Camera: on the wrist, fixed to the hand. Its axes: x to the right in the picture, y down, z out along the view.
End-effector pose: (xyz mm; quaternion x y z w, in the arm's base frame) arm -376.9 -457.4 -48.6 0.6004 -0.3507 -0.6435 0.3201
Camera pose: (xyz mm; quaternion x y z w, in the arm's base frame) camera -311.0 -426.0 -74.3 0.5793 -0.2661 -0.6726 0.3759
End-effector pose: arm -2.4 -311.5 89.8 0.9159 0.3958 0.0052 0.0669
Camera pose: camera -46.6 -289.6 149.5 0.8968 0.4094 0.0599 0.1565
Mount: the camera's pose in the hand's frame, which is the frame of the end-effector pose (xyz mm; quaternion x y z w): -17.0 -39.3 -64.5 -0.1049 0.0156 -0.0168 0.9942
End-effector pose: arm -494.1 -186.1 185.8 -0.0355 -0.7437 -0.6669 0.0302
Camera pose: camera -481.0 -254.7 152.3 -0.0156 -0.6696 -0.7421 0.0267
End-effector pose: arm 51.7 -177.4 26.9 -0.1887 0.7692 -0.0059 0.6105
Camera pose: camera 5.2 -223.1 68.7 -0.2645 0.7717 0.0616 0.5751
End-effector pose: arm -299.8 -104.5 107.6 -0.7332 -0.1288 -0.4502 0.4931
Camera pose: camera -368.6 -135.4 125.1 -0.7715 -0.0855 -0.4808 0.4078
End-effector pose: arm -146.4 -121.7 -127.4 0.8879 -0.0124 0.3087 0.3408
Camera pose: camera -185.8 -55.2 -123.1 0.8424 -0.0245 0.3137 0.4374
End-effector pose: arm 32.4 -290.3 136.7 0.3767 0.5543 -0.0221 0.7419
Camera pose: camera -43.8 -287.3 123.4 0.2877 0.5713 0.0296 0.7681
